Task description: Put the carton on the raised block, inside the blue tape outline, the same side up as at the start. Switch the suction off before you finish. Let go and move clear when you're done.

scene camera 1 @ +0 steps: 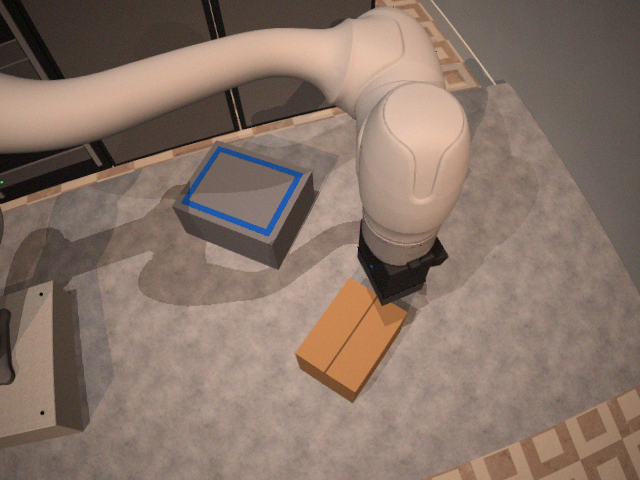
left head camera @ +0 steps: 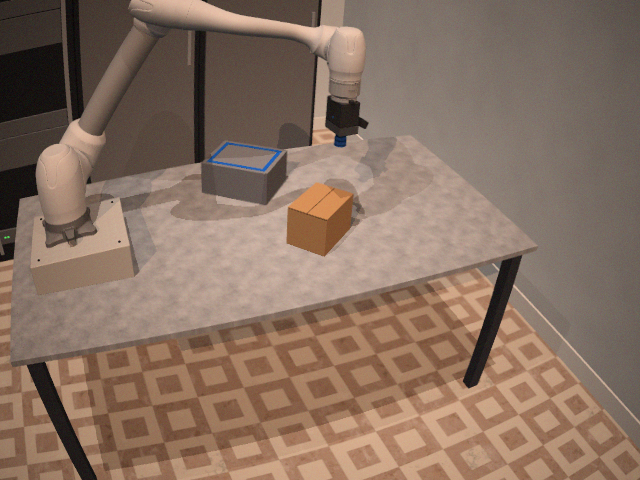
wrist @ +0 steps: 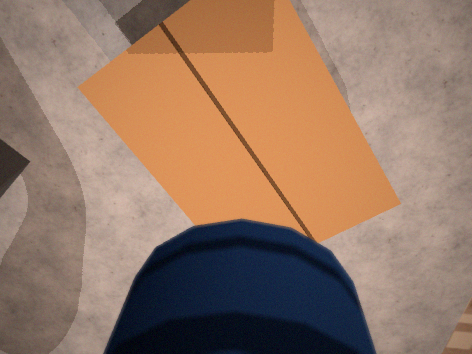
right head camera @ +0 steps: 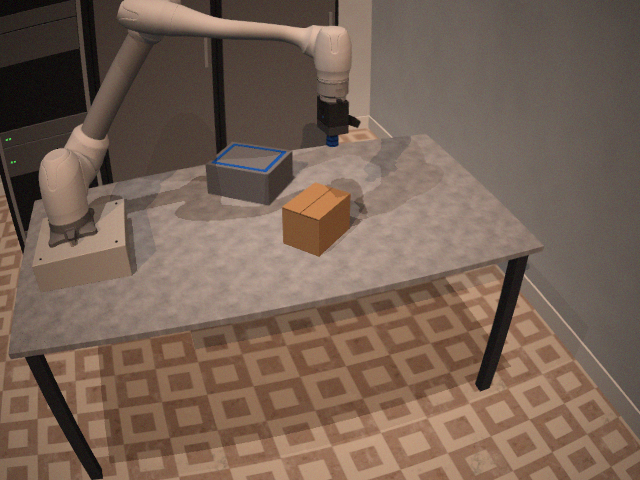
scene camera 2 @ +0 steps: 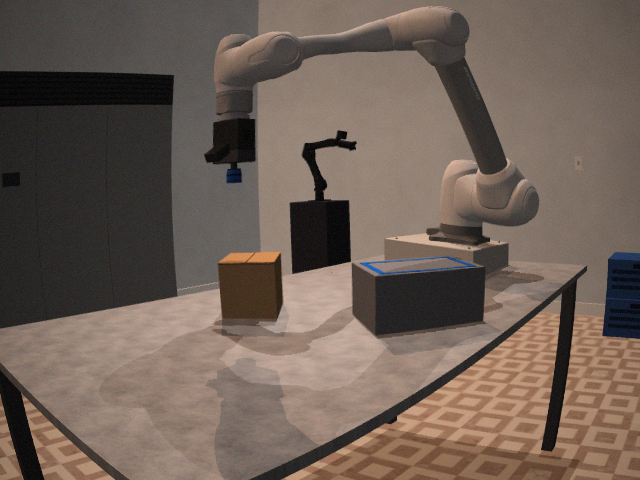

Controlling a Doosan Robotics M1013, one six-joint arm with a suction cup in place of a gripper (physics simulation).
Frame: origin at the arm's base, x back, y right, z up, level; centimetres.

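Seen in the pictures: hand, its tool point: (left head camera: pixel 340 144) (wrist: pixel 242 313) (right head camera: pixel 332 144) (scene camera 2: pixel 234 182); arm's base, origin of its link: (left head camera: pixel 68 228) (right head camera: pixel 72 228) (scene camera 2: pixel 460 240).
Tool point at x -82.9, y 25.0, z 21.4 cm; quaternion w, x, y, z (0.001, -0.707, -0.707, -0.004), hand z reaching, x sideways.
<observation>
Offsets run from my tool point to a thing's top centre. Level surfaces: height alone.
The orange-brown carton {dx +4.9, dy -0.1, dz -17.9 cm} (left head camera: pixel 320 222) (right head camera: pixel 316 222) (scene camera 1: pixel 336 335) (scene camera 2: pixel 250 289) (wrist: pixel 260 110) stands upright on the table, its seamed face up. The grey raised block {dx +13.5, dy -39.4, dz -18.8 cm} (left head camera: pixel 232 184) (right head camera: pixel 237 184) (scene camera 1: pixel 232 238) (scene camera 2: pixel 429 302) stands apart from it, with the blue tape outline (left head camera: pixel 236 165) (right head camera: pixel 239 166) (scene camera 1: pixel 226 217) (scene camera 2: pixel 427 269) on its top. My suction cup (left head camera: pixel 340 141) (right head camera: pixel 331 141) (scene camera 2: pixel 234 176) (wrist: pixel 240 280) hangs in the air, higher than the carton's top and apart from it, holding nothing. In the wrist view the cup hides part of the carton's near edge. In scene camera 1 the black tool housing hides the cup.
The arm's base stands on a beige plinth (left head camera: pixel 87 271) (right head camera: pixel 85 268) (scene camera 2: pixel 491 255) at one end of the table {dz -30.9 cm} (left head camera: pixel 206 289) (right head camera: pixel 206 289). Beyond the table stand a small dark robot arm on a black pedestal (scene camera 2: pixel 310 237) and blue boxes (scene camera 2: pixel 622 317).
</observation>
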